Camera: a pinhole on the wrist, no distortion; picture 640 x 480 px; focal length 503.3 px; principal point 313.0 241.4 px. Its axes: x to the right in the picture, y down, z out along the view. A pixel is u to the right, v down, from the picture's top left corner.
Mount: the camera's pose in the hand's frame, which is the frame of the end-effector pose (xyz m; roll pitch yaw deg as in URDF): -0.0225 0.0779 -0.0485 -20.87 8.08 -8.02
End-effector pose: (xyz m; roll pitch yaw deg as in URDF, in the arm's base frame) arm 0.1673 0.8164 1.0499 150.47 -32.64 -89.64
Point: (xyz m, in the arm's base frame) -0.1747 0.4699 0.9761
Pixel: 513 202
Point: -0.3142 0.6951 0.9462
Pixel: 281 352
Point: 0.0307 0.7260 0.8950
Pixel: outside the picture
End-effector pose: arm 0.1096 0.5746 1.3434 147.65 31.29 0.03
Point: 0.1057 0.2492 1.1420
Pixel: 382 211
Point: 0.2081 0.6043 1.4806
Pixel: behind the camera
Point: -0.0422 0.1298 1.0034
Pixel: 288 147
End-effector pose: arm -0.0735 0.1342 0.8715 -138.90 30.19 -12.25
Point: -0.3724 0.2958 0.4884
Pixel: 152 230
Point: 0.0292 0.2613 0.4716
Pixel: 594 122
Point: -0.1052 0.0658 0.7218
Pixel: 531 367
